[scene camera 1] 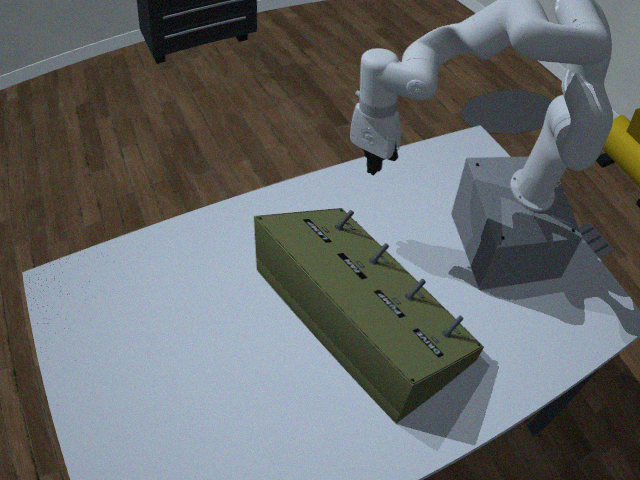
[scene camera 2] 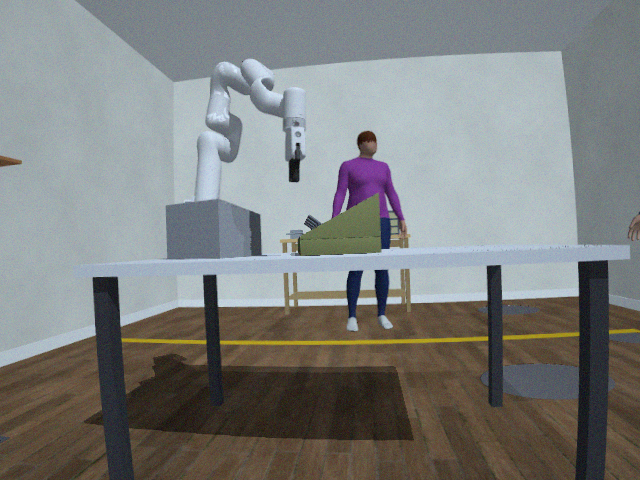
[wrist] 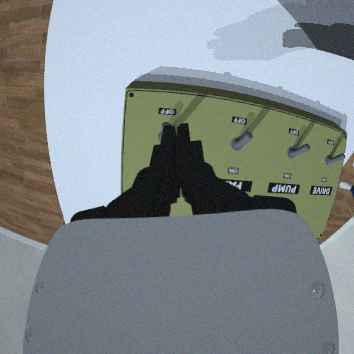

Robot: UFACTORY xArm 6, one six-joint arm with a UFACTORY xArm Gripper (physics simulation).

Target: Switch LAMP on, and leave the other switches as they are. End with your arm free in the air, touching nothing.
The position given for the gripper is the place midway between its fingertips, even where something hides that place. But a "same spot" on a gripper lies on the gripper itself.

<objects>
gripper: scene camera 1; scene camera 2 294, 181; wrist
same spot on gripper: (scene camera 1: 374, 163) = (wrist: 183, 196)
</objects>
